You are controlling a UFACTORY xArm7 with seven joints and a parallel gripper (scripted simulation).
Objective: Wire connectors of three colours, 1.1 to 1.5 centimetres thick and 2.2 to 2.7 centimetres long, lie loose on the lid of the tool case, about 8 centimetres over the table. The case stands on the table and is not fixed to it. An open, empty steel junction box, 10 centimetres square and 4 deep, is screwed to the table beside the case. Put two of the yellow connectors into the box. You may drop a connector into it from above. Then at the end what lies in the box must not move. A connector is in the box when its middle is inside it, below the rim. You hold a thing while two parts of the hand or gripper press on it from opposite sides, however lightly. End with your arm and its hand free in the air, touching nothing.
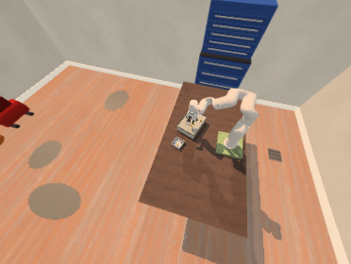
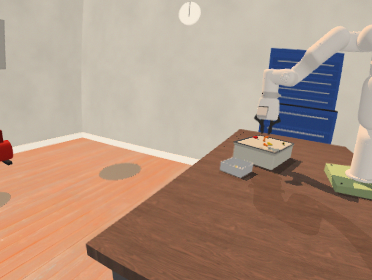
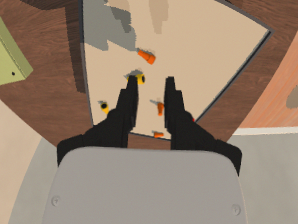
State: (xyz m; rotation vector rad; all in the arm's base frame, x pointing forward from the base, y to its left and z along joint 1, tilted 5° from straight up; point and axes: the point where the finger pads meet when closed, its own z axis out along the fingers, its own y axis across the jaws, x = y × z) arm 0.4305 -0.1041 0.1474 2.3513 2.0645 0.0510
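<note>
Now: the junction box 9 cm ahead of my hand, 20 cm to the left of it and 16 cm below it. Also, from my hand: tool case (1 cm behind, 6 cm to the right, 10 cm below); then red connector (5 cm ahead, 13 cm to the right, 7 cm below).
</note>
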